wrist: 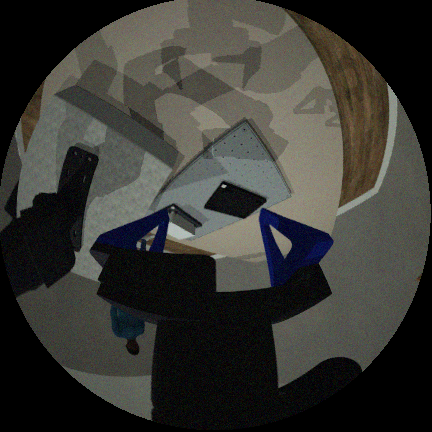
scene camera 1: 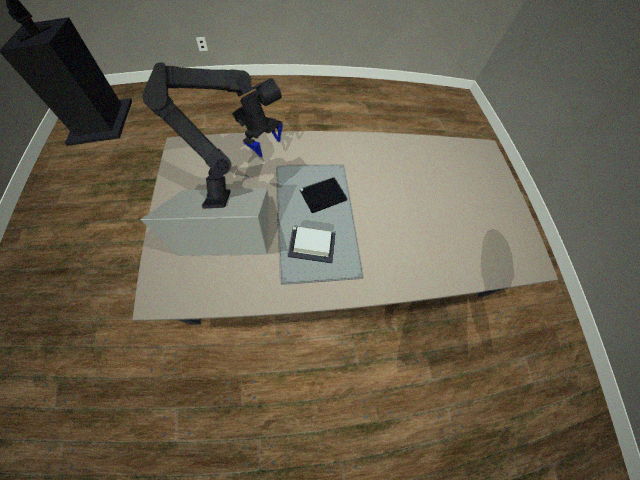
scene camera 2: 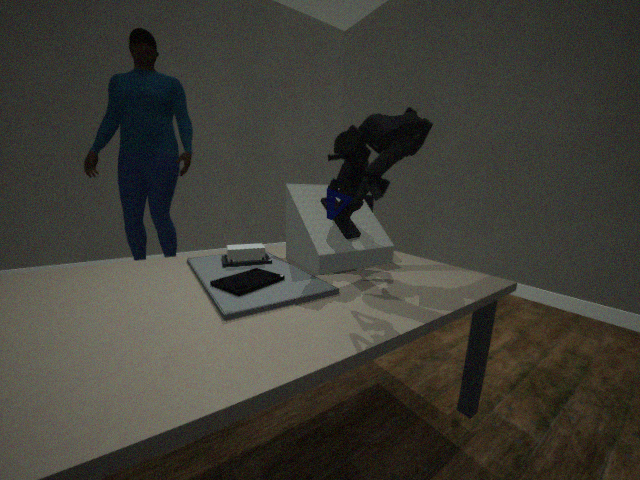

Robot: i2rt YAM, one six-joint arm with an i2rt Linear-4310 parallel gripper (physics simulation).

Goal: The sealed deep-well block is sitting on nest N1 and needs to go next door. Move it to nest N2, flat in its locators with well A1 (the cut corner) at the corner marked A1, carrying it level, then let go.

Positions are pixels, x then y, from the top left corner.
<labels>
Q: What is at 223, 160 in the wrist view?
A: A grey perforated plate.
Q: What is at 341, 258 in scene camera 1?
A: A grey perforated plate.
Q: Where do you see a black nest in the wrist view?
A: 227, 198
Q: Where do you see a grey perforated plate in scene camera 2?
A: At 297, 283
</labels>
